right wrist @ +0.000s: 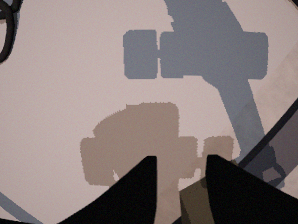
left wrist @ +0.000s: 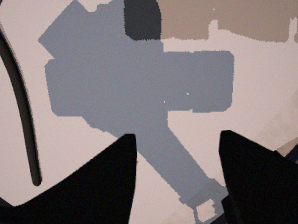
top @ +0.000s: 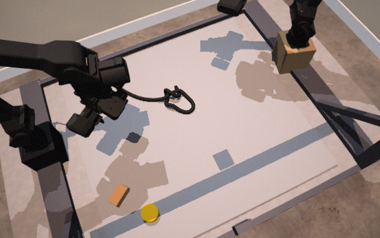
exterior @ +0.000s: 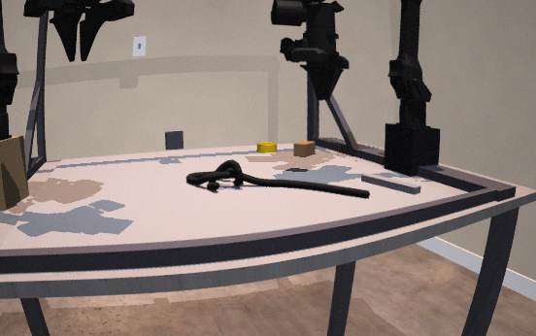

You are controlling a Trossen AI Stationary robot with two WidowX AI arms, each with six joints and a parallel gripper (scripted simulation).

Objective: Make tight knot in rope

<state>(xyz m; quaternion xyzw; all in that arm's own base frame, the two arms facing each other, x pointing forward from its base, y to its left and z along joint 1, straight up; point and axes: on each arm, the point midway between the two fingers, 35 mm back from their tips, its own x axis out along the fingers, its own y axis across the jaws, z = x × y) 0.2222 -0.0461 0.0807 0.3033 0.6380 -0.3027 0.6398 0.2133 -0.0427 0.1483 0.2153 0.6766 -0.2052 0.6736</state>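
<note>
My left hand is 17 cm short of the grey bar, 17 cm above it and 5 cm to the right of it. The rest, counted from my left hand: yellow disc (27 cm behind, 17 cm below, 1 cm to the right); orange block (19 cm behind, 16 cm below, 5 cm to the left).
</note>
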